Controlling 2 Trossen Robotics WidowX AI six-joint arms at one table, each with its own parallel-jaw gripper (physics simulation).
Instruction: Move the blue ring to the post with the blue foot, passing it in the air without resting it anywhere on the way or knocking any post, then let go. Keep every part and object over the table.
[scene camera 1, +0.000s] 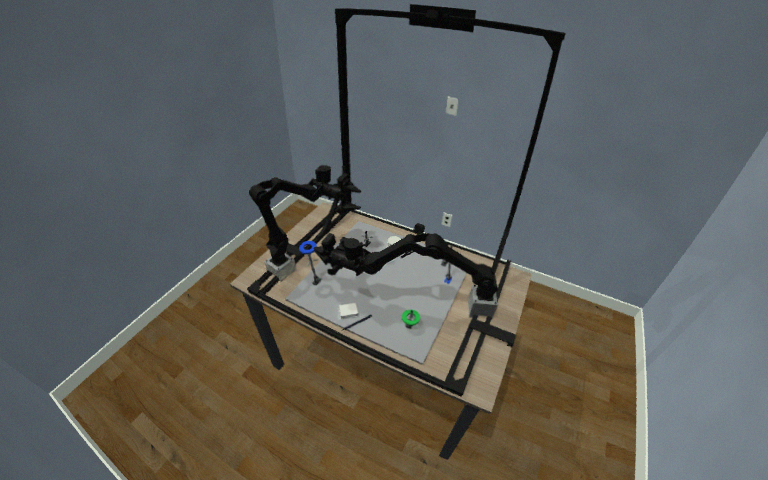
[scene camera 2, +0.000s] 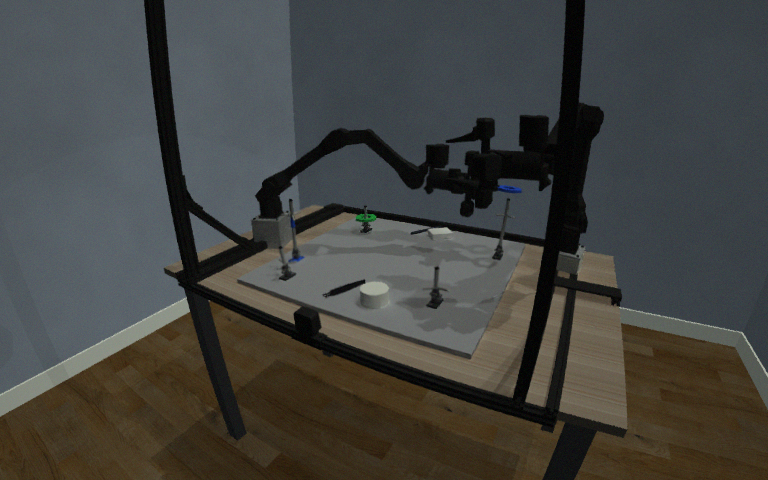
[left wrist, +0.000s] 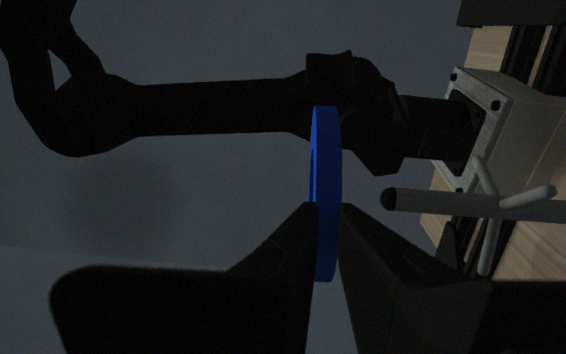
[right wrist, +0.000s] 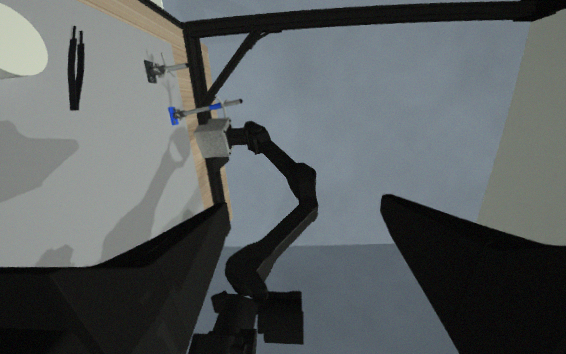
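Where they show: left gripper, fingertip midpoint: (scene camera 1: 314, 248) (scene camera 2: 499, 187) (left wrist: 325, 215); right gripper, fingertip midpoint: (scene camera 1: 360, 200) (scene camera 2: 446, 160) (right wrist: 304, 206); left arm's base, origin of the base link: (scene camera 1: 484, 294) (scene camera 2: 271, 215) (right wrist: 229, 137); right arm's base, origin of the base link: (scene camera 1: 279, 260) (scene camera 2: 566, 248) (left wrist: 458, 132).
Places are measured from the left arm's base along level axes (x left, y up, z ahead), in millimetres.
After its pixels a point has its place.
Note:
The blue ring (scene camera 1: 301, 248) {z 760, x -24, y 120 mm} (scene camera 2: 515, 190) {z 748, x -68, y 126 mm} (left wrist: 330, 165) {z 703, x -47, y 122 mm} is in the air, level, just above the black tip of a tall grey post (scene camera 1: 312, 269) {z 731, x -31, y -3 mm} (scene camera 2: 502, 232) {z 728, x -41, y -6 mm} (left wrist: 430, 201) {z 731, x -36, y 76 mm}; a gap shows between them. My left gripper (scene camera 1: 318, 249) {z 708, x -31, y 121 mm} (left wrist: 325, 215) {z 708, x -31, y 121 mm} is shut on the ring's edge. The post with the blue foot (scene camera 1: 449, 271) {z 142, x -145, y -34 mm} (scene camera 2: 293, 234) {z 147, x -160, y 1 mm} (right wrist: 195, 110) {z 149, x -155, y -15 mm} stands upright near the left arm's base, with a blue band high on it and no ring around it. My right gripper (scene camera 1: 356, 198) {z 556, x -248, y 227 mm} is open and empty, high over the other side of the table.
A green ring (scene camera 1: 404, 320) {z 315, x 146, y -36 mm} (scene camera 2: 359, 217) {z 271, x 117, y -34 mm} is around a short post. Other short posts (scene camera 2: 436, 280) {z 547, x -322, y -26 mm} (scene camera 2: 284, 266) {z 157, x -259, y -50 mm} stand on the grey mat. A white cylinder (scene camera 2: 374, 295) {z 415, x -365, y -51 mm} (right wrist: 22, 45) {z 402, x -328, y -50 mm}, black tweezers (scene camera 2: 344, 288) {z 329, x -302, y -75 mm} (right wrist: 75, 75) {z 341, x -287, y -75 mm} and a white block (scene camera 1: 348, 310) {z 544, x 111, y -65 mm} (scene camera 2: 440, 233) {z 547, x 82, y -65 mm} lie there too.

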